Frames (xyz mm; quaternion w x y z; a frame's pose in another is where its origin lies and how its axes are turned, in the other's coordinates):
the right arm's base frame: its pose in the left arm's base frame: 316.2 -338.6 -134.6 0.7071 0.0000 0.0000 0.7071
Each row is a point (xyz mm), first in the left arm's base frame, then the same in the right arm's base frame.
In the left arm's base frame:
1: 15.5 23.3 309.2
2: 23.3 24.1 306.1
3: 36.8 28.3 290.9
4: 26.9 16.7 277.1
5: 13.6 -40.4 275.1
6: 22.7 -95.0 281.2
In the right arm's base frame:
1: 361.9 300.7 443.8
2: 362.7 292.9 440.7
3: 366.9 279.4 425.5
4: 355.3 289.3 411.7
5: 298.2 302.6 409.7
6: 243.6 293.5 415.8

